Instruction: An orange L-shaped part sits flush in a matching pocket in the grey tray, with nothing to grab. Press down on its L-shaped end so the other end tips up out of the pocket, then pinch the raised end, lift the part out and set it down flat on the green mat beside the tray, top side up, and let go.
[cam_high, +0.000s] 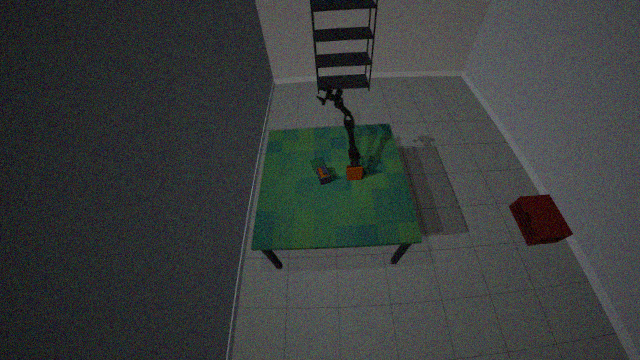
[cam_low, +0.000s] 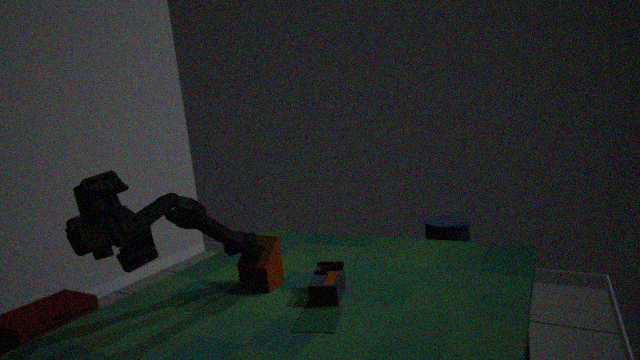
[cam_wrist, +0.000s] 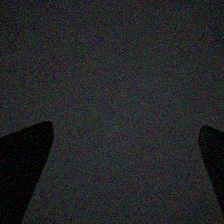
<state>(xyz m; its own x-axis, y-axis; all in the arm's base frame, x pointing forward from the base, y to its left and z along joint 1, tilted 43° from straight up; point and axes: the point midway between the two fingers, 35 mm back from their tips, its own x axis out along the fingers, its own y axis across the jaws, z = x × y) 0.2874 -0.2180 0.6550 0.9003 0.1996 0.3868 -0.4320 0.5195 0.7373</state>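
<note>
The orange L-shaped part is 65 cm to the left of my gripper tip, 40 cm below it and 7 cm behind it.
</note>
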